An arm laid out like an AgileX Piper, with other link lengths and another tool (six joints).
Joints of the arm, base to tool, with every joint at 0 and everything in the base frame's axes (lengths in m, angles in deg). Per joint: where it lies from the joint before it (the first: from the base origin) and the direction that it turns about. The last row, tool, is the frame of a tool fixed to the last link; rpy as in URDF.
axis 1: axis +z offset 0 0 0.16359
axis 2: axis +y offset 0 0 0
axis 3: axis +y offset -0.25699 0 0.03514
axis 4: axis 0.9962 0 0.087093 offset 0.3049 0 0.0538
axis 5: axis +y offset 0 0 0
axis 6: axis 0.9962 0 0.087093 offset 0.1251 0 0.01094
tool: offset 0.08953 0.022 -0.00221 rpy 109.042 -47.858 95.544
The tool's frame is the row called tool.
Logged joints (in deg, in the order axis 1, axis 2, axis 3, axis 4, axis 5, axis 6), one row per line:
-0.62 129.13 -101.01 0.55 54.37 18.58
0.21 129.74 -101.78 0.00 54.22 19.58
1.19 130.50 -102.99 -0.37 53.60 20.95
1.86 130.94 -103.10 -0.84 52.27 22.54
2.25 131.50 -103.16 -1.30 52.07 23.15
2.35 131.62 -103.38 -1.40 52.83 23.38
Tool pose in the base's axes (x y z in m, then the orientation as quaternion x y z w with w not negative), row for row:
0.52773 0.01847 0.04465 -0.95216 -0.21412 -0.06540 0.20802
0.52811 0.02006 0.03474 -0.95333 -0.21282 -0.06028 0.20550
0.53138 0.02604 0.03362 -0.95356 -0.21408 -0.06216 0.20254
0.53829 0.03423 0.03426 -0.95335 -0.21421 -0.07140 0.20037
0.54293 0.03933 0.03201 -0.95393 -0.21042 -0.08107 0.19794
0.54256 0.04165 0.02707 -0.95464 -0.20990 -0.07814 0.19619
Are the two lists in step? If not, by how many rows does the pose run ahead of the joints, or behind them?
The pose runs 1 row behind the joints: the pose in row i belongs to the joints in row i - 1.
